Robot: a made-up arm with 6 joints. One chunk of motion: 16 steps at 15 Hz.
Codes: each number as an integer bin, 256 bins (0 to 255) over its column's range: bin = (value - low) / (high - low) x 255, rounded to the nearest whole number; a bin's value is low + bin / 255 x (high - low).
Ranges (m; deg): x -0.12..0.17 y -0.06..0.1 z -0.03..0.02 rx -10..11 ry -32..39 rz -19..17
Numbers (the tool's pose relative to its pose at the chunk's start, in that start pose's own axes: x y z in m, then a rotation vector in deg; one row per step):
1: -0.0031 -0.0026 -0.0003 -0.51 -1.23 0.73
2: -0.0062 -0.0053 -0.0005 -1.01 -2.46 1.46
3: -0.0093 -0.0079 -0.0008 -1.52 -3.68 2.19
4: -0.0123 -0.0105 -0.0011 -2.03 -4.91 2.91
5: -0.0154 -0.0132 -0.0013 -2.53 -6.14 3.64
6: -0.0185 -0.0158 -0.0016 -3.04 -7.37 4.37
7: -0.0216 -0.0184 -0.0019 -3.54 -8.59 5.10
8: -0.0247 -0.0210 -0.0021 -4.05 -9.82 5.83
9: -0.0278 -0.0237 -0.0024 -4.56 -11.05 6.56
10: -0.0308 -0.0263 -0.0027 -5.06 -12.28 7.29
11: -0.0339 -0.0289 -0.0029 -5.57 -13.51 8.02
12: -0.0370 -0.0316 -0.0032 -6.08 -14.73 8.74
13: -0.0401 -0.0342 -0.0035 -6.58 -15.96 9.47
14: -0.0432 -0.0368 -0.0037 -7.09 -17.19 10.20
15: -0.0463 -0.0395 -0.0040 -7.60 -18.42 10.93
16: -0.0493 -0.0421 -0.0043 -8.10 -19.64 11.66
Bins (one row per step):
1: 103 91 151 115 111 140
2: 100 87 150 109 106 145
3: 97 83 149 103 102 150
4: 95 79 147 97 97 155
5: 92 75 146 91 93 160
6: 89 70 145 85 88 166
7: 87 66 143 78 84 171
8: 84 62 142 72 80 176
9: 81 58 141 66 75 181
10: 78 54 139 60 71 186
11: 76 50 138 54 66 191
12: 73 45 137 48 62 196
13: 70 41 135 42 58 202
14: 68 37 134 35 53 207
15: 65 33 133 29 49 212
16: 62 29 131 23 44 217

